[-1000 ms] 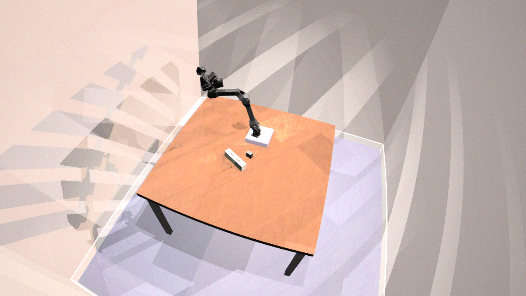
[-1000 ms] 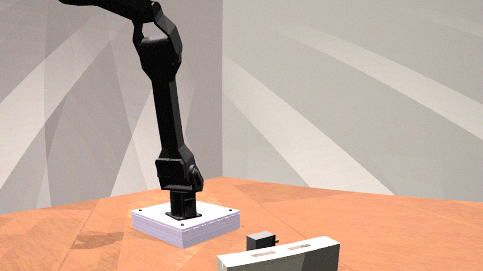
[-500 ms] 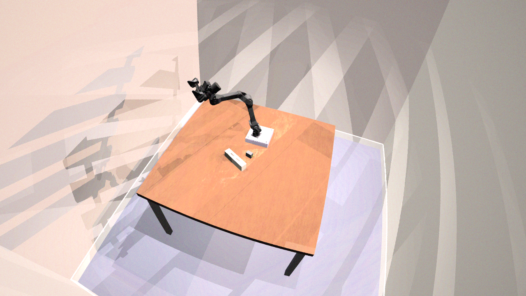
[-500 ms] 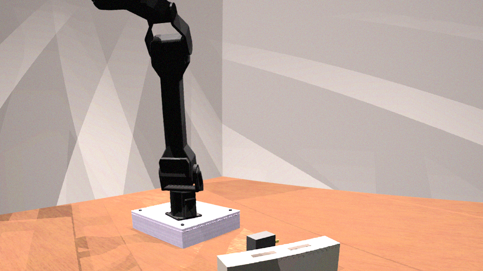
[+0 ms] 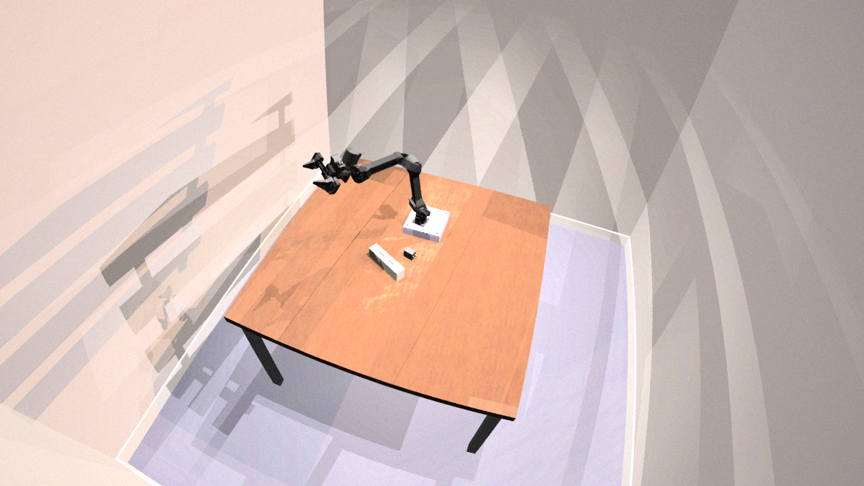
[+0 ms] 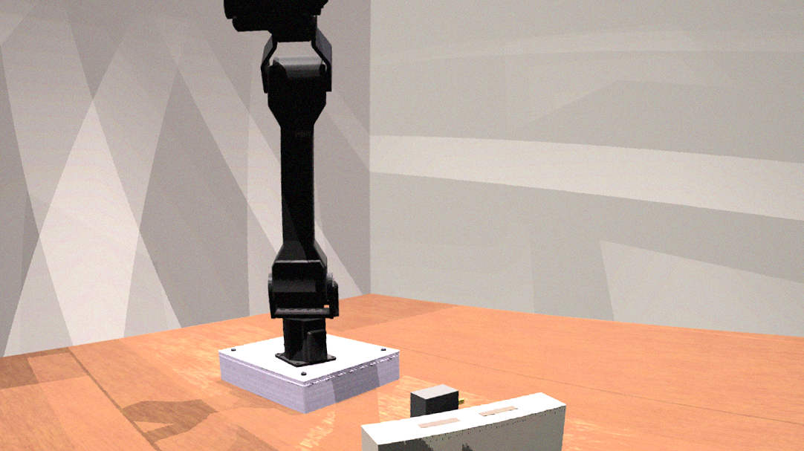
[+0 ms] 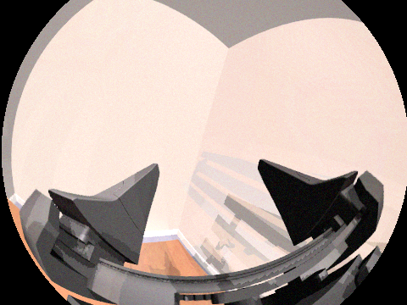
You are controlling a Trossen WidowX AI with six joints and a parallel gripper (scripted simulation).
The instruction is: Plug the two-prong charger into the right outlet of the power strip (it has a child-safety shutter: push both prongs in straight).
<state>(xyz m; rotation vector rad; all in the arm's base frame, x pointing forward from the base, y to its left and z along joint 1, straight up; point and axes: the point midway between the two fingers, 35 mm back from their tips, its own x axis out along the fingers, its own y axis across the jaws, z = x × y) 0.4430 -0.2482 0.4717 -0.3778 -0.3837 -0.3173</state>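
The two-prong charger lies 270 mm behind my gripper tip, 330 mm to the left of it and 510 mm below it.
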